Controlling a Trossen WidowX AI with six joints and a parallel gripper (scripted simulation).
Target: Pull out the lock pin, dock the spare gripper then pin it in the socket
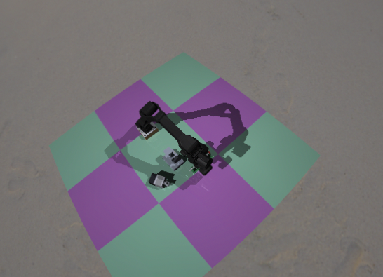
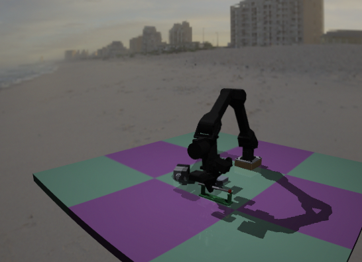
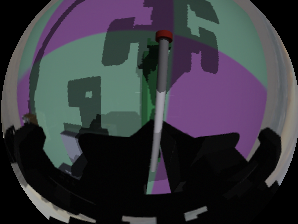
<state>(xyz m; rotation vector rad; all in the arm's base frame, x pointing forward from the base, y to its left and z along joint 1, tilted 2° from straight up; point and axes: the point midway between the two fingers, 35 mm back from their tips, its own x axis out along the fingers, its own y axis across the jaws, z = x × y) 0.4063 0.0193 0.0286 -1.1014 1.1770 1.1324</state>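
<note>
Now: gripper tip 2 cm to the right of the green cradle. From my gripper tip the other things lie so: spare gripper: 10 cm behind, 21 cm to the right; grey mount: 13 cm behind, 6 cm to the right, 3 cm above.
</note>
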